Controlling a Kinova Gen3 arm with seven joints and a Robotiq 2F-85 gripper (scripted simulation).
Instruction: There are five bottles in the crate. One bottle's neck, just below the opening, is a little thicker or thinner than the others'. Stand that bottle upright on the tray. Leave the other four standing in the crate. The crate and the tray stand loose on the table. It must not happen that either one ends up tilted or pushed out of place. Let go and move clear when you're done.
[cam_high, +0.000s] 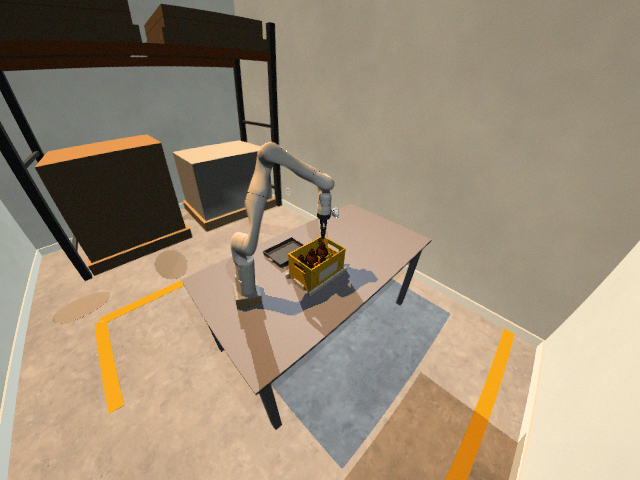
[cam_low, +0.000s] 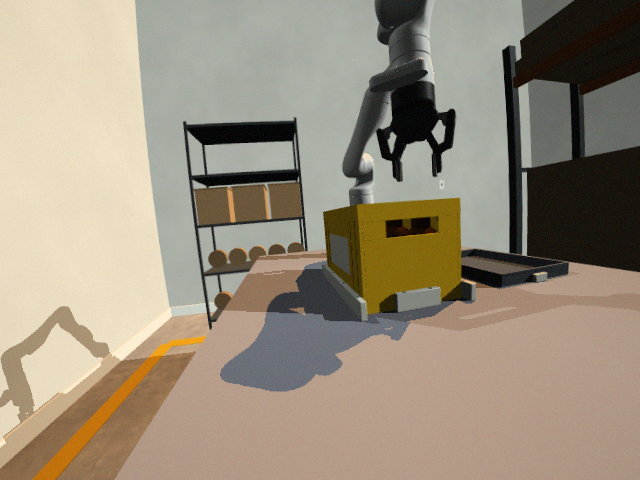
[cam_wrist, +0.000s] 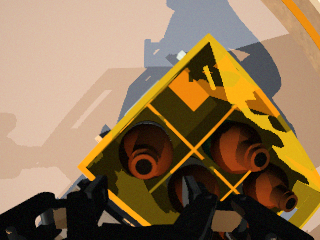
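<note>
The brown bottle lies 17 cm behind my hand, 14 cm below it and 9 cm to the right of it. The rest, counted from my hand: dark tray (24 cm to the left, 22 cm below, 9 cm behind); yellow crate (15 cm below, 8 cm behind, 5 cm to the right).
</note>
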